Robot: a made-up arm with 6 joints. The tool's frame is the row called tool. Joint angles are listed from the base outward.
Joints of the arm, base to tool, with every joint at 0 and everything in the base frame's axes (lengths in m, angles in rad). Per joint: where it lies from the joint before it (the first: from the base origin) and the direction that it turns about. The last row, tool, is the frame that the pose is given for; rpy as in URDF.
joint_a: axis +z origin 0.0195 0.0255 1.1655
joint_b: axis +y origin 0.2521 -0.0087 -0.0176
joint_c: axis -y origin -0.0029 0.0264 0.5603
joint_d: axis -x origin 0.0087 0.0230 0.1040
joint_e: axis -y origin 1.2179 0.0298 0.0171
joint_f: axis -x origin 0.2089 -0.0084 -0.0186
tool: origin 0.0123 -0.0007 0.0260 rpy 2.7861 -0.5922 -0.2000
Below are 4 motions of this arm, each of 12 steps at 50 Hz.
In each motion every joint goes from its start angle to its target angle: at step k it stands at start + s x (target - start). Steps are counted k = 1, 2, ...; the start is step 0. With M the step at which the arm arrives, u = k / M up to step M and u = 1 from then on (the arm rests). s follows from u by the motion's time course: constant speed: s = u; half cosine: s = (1 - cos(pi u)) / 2; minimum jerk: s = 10 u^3 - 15 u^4 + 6 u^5.
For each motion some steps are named. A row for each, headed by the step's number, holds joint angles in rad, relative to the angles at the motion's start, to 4 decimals.
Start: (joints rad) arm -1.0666 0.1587 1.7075 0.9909 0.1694 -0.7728
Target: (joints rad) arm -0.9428 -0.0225 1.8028 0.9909 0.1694 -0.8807
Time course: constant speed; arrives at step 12
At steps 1, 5, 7, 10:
1: 0.0103 -0.0151 0.0079 0.0000 0.0000 -0.0090
5: 0.0516 -0.0755 0.0397 0.0000 0.0000 -0.0450
7: 0.0722 -0.1057 0.0556 0.0000 0.0000 -0.0629
10: 0.1032 -0.1510 0.0794 0.0000 0.0000 -0.0899

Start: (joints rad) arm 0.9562 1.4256 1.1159 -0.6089 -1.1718 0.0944
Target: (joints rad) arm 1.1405 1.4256 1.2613 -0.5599 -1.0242 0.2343
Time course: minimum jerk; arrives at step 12
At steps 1, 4, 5, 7, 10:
1: 0.0009 0.0000 0.0007 0.0002 0.0008 0.0007
4: 0.0387 0.0000 0.0305 0.0103 0.0310 0.0294
5: 0.0639 0.0000 0.0504 0.0170 0.0512 0.0485
7: 0.1204 0.0000 0.0950 0.0320 0.0964 0.0914
10: 0.1778 0.0000 0.1402 0.0473 0.1424 0.1349

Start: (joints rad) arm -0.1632 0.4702 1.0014 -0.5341 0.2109 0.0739
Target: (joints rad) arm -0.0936 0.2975 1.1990 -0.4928 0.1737 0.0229
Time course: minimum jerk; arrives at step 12
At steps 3, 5, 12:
3: 0.0072 -0.0179 0.0205 0.0043 -0.0039 -0.0053
5: 0.0241 -0.0599 0.0685 0.0143 -0.0129 -0.0177
12: 0.0696 -0.1727 0.1976 0.0413 -0.0372 -0.0510

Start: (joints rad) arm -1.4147 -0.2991 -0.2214 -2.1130 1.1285 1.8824
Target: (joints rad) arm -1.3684 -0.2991 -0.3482 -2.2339 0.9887 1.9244
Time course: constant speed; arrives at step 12
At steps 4, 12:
4: 0.0154 0.0000 -0.0423 -0.0403 -0.0466 0.0140
12: 0.0463 0.0000 -0.1268 -0.1209 -0.1398 0.0420

